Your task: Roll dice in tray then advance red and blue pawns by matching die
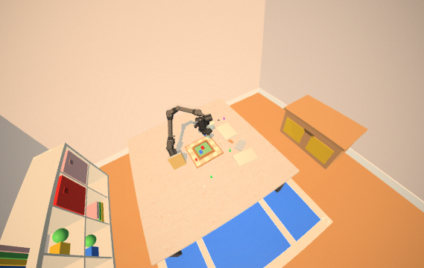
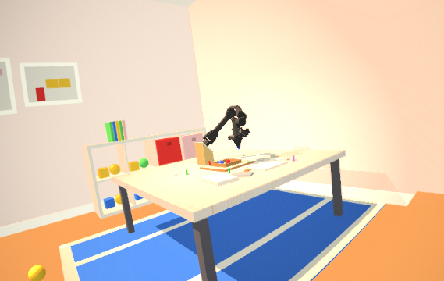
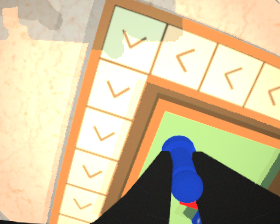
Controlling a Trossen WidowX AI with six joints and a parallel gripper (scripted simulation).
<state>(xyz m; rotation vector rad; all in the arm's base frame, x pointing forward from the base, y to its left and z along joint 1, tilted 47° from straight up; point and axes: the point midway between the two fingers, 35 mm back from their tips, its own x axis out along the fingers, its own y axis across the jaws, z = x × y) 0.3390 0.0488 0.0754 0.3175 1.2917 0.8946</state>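
My gripper tip is 170 mm past the red pawn, 150 mm to the left of it and 90 mm above it. Also, from my gripper tip: grey card (260 mm ahead, 220 mm to the right, 110 mm below); then purple pawn (320 mm ahead, 200 mm to the left, 100 mm below); then blue pawn (10 mm above).
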